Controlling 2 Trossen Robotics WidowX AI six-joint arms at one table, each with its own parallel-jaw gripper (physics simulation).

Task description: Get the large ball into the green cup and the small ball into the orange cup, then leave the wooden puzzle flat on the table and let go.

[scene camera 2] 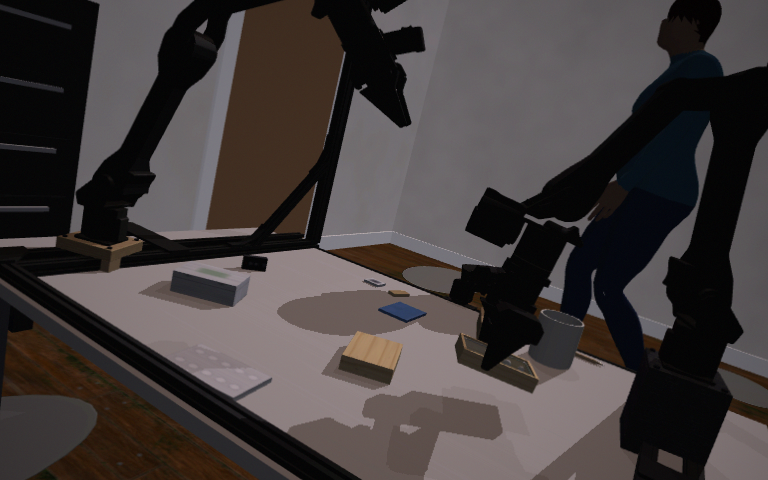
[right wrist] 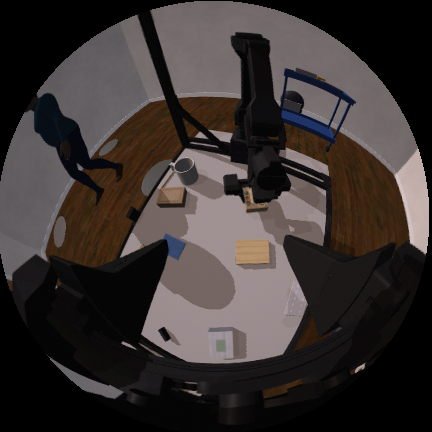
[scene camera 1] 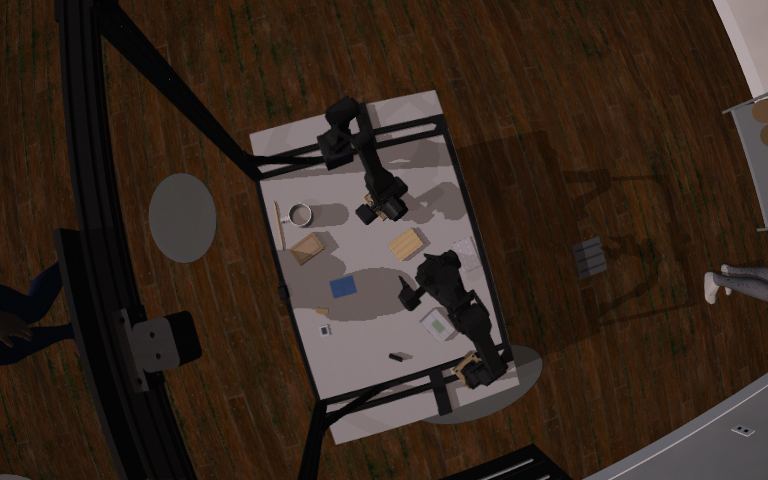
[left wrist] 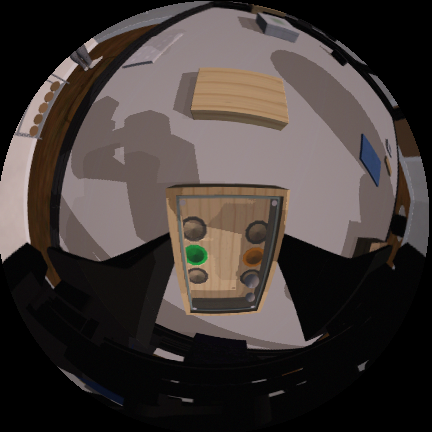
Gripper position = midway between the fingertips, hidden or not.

Note:
My left gripper [scene camera 2: 481, 359] grips a wooden puzzle [scene camera 2: 516, 371]. My right gripper [scene camera 2: 406, 126] is open, holding nothing.
The wooden puzzle shows as well in the left wrist view [left wrist: 225, 237]. My left gripper is seen too in the right wrist view [right wrist: 254, 200] and in the left wrist view [left wrist: 226, 237]. My right gripper shows as well in the right wrist view [right wrist: 226, 243] and in scene camera 1 [scene camera 1: 411, 265].

